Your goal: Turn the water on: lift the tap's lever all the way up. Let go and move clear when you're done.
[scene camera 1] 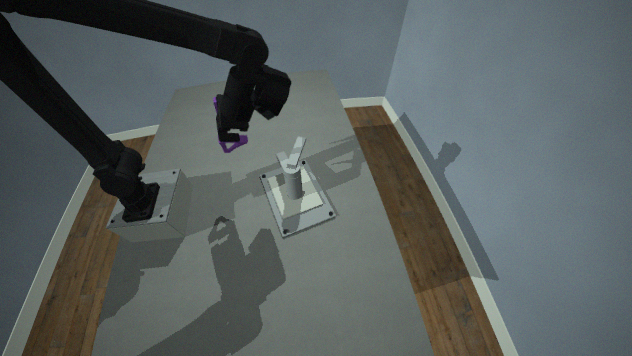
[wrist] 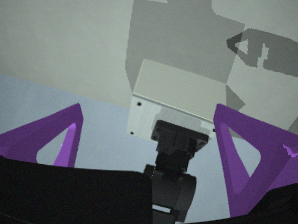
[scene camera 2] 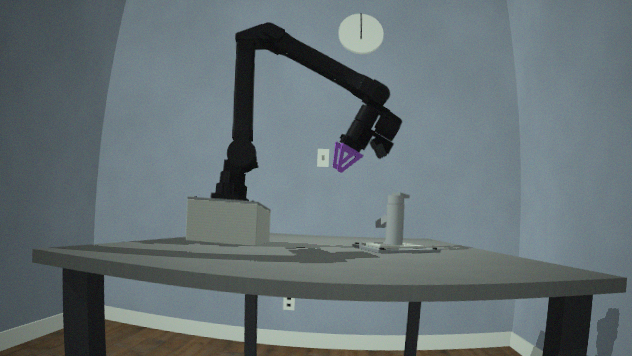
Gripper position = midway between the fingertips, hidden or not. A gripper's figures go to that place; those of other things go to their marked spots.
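Labels:
There is a tap (scene camera 1: 301, 195) that I see 0.69 m from the lens. My own gripper (scene camera 1: 224, 137) is 0.61 m from the lens.

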